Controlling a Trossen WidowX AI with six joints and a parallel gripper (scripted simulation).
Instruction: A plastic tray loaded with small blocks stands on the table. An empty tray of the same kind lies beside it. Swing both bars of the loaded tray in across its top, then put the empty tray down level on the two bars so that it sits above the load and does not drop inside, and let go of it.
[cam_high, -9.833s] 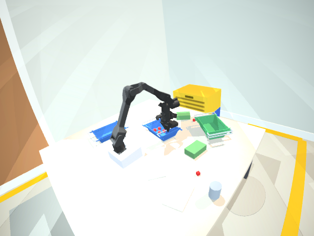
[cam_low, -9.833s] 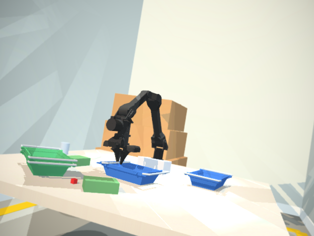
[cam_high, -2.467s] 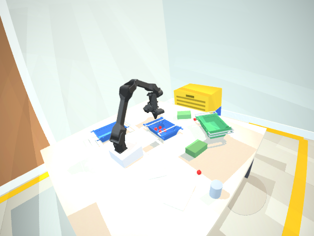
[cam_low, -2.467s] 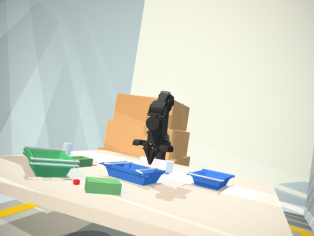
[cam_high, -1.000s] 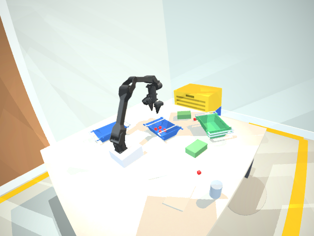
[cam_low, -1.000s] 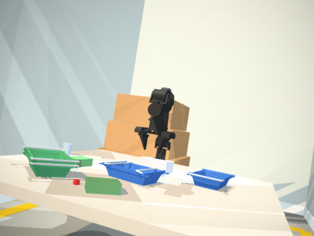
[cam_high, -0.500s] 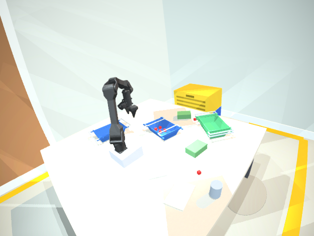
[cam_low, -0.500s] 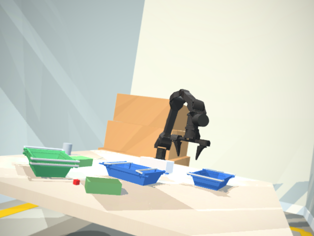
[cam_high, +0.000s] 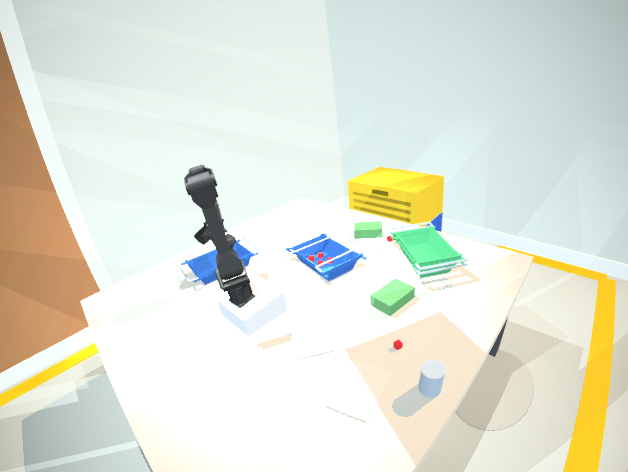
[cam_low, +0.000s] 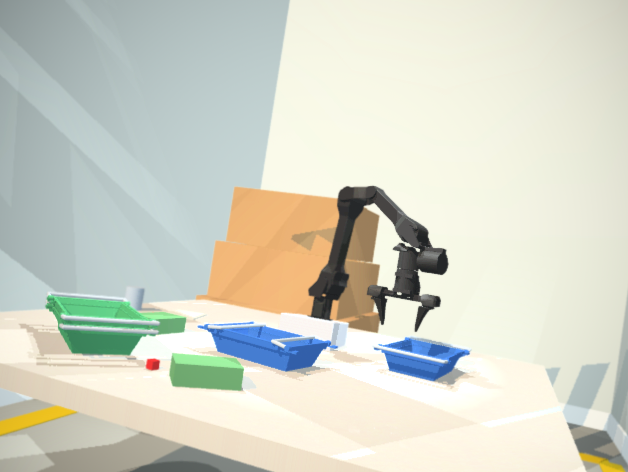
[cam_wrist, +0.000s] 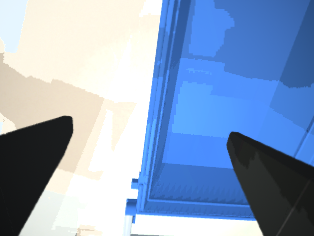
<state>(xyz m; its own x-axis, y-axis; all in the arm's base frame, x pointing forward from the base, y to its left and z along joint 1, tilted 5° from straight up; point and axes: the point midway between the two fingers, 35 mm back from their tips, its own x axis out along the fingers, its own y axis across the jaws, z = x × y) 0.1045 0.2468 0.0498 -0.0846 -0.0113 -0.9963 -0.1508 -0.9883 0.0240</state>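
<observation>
Right now my gripper tip is 8 cm to the right of the blue tray, 5 cm above it and 1 cm short of it. The rest, counted from my gripper tip: pale cylinder 83 cm to the right, 6 cm below, 1 cm behind.
</observation>
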